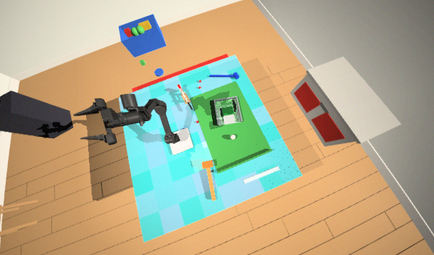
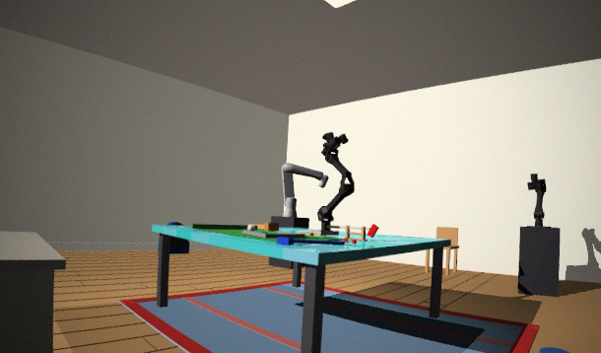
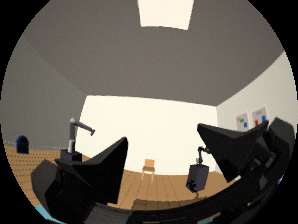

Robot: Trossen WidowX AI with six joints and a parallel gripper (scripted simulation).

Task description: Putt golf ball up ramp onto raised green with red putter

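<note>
My gripper tip is now 40 cm short of the wooden rack, 31 cm to the right of it and 61 cm above it. Round my gripper tip: white golf ball: 57 cm ahead, 25 cm to the right, 62 cm below; white bar: 61 cm ahead, 62 cm to the right, 64 cm below; green course: 61 cm ahead, 11 cm to the right, 64 cm below.
</note>
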